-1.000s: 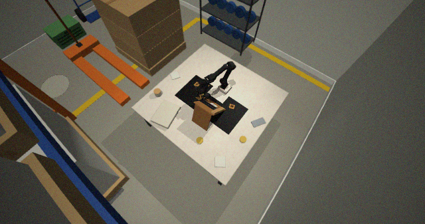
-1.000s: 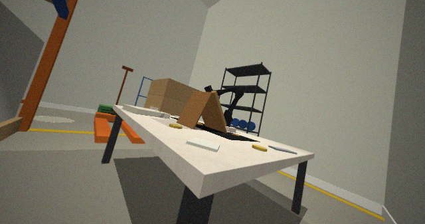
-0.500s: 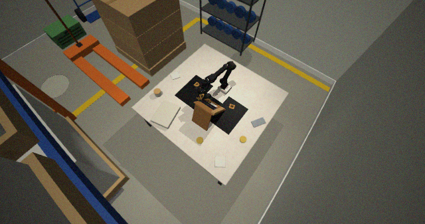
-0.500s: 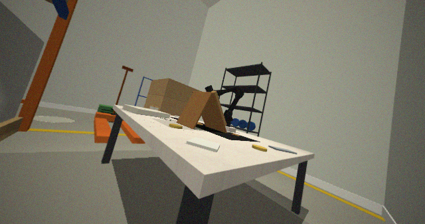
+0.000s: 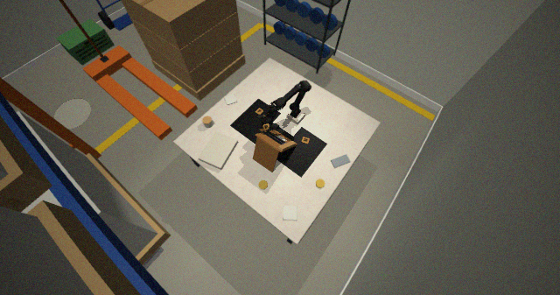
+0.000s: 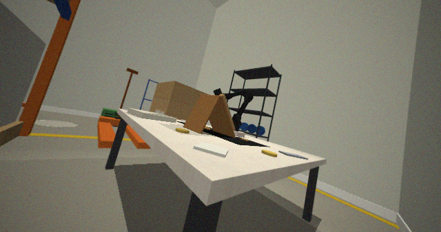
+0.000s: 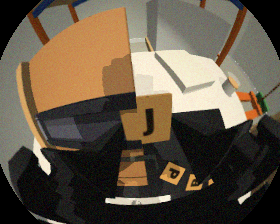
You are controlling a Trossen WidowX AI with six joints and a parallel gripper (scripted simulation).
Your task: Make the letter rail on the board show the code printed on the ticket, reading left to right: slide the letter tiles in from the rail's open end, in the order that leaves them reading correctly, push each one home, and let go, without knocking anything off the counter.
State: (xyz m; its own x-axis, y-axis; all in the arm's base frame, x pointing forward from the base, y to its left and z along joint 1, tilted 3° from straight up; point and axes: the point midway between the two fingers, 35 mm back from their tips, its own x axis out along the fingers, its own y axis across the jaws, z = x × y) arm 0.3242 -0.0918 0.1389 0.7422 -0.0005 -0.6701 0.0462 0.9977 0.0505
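Now: the white ticket 130 mm to the left of my gripper tip, 80 mm below it and 60 mm behind it. Round my gripper tip: black mat 160 mm below, 150 mm behind, 70 mm to the left; grey card 630 mm to the left, 190 mm behind, 160 mm below.
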